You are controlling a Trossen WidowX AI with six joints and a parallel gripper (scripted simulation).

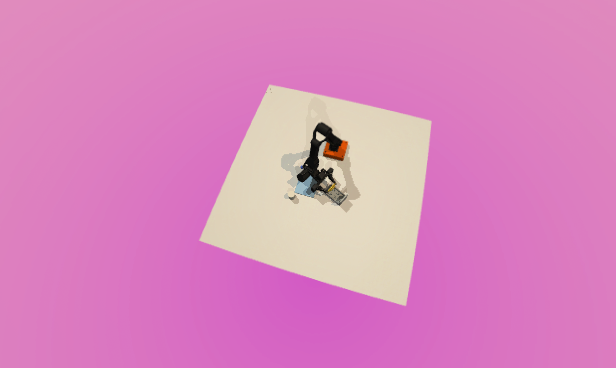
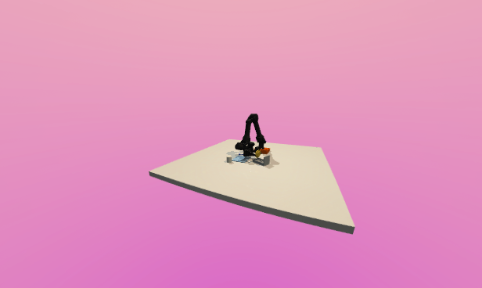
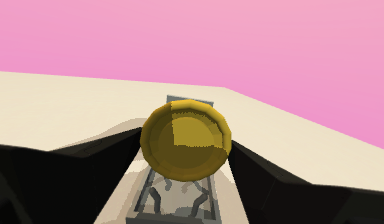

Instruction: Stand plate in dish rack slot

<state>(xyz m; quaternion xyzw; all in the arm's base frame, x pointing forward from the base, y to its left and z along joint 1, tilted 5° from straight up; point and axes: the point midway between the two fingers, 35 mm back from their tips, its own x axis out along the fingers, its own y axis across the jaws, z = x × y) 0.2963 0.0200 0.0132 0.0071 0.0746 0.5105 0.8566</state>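
Right now the grey dish rack is 5 cm below my gripper tip, 2 cm to the left of it and 1 cm ahead of it. Round my gripper tip: yellow plate (1 cm to the right); cream cup (25 cm to the right, 8 cm ahead, 5 cm below); light blue mat (17 cm to the right, 7 cm below, 2 cm behind).
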